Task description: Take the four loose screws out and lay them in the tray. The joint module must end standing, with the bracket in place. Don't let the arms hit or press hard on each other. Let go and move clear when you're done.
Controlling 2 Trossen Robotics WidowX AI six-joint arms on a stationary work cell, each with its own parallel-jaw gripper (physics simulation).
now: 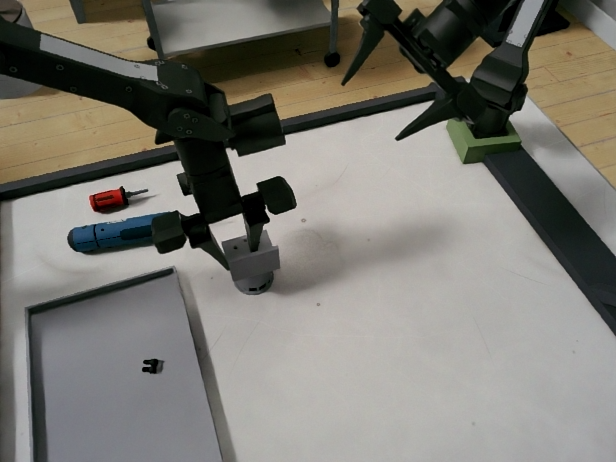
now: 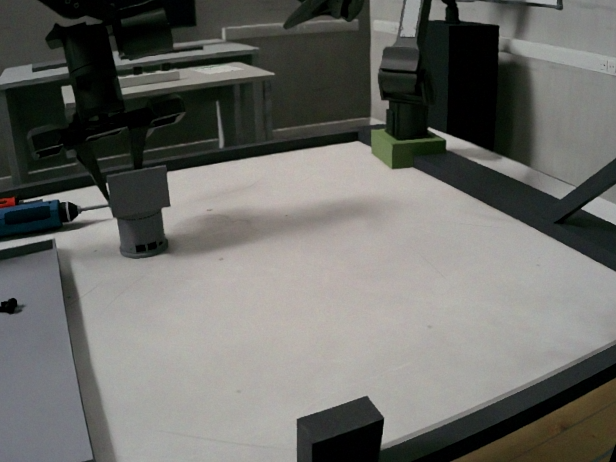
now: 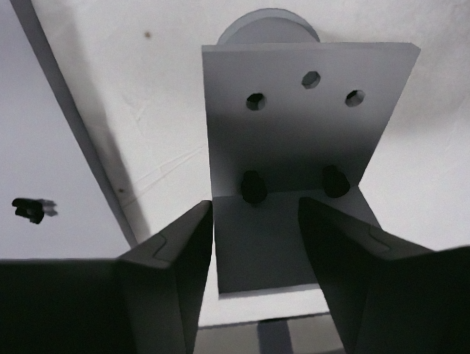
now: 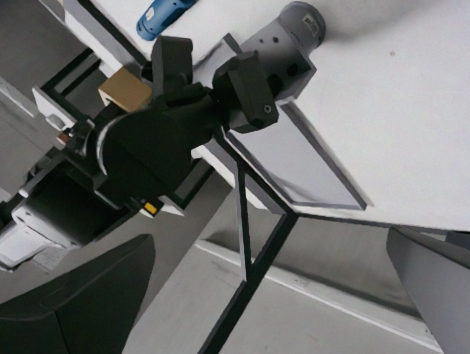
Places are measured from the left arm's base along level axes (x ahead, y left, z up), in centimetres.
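Where they show: left gripper, between the fingertips: (image 1: 241, 264) (image 2: 123, 196) (image 3: 255, 209) (image 4: 271, 86); right gripper, between the fingertips: (image 1: 369, 113) (image 2: 255, 6) (image 4: 269, 241); left arm's base, origin of its link: (image 4: 119, 111); right arm's base, origin of its link: (image 1: 485, 125) (image 2: 408, 134).
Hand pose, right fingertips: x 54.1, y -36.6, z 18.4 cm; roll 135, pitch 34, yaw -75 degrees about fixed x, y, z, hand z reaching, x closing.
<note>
Things, the pixels of their top centre, and the offset from my right fingertips. "*": a spot on its surface instead.
- grey joint module, centre of its top: (image 3: 296, 137) (image 2: 136, 199) (image 4: 276, 58) (image 1: 250, 254) dx -14.9, dy +7.2, dz -21.7 cm
- grey tray, centre of its top: (image 3: 11, 265) (image 1: 120, 419) (image 4: 266, 145) dx -41.6, dy +2.7, dz -26.5 cm
- blue electric screwdriver, centre of its top: (image 2: 30, 204) (image 4: 163, 10) (image 1: 143, 220) dx -21.5, dy +25.5, dz -24.0 cm
- red screwdriver, centre of its top: (image 2: 12, 197) (image 1: 117, 191) dx -20.6, dy +34.7, dz -25.1 cm
- green block, centre of its top: (image 2: 408, 134) (image 1: 485, 125) dx +35.5, dy -0.9, dz -23.8 cm
- dark table rail, a spot on its surface: (image 2: 490, 192) * dx +23.0, dy -21.8, dz -26.2 cm
The grey joint module (image 1: 254, 286) (image 2: 141, 232) (image 3: 267, 29) stands upright, with the L-shaped grey bracket (image 1: 257, 265) (image 2: 139, 192) (image 3: 280, 135) on it. Two black screws (image 3: 254, 187) (image 3: 335, 181) sit near the bracket's inner corner. Other black screws (image 1: 150, 366) (image 2: 8, 305) (image 3: 28, 210) lie close together in the grey tray (image 1: 90, 410) (image 2: 35, 370) (image 3: 50, 125) (image 4: 285, 155); how many is hard to tell. My left gripper (image 1: 241, 259) (image 2: 123, 184) (image 3: 255, 209) is partly open and empty, its fingertips at the bracket. My right gripper (image 1: 370, 111) (image 4: 269, 241) is wide open and empty, high at the back right.
A blue electric screwdriver (image 1: 115, 234) (image 2: 30, 218) (image 4: 162, 17) lies behind the tray, left of the module. A red screwdriver (image 1: 107, 200) (image 2: 7, 202) lies beyond it. A green block (image 1: 492, 150) (image 2: 405, 150) stands at the back right under the right arm, by the dark table rail (image 1: 550, 215) (image 2: 490, 192).
</note>
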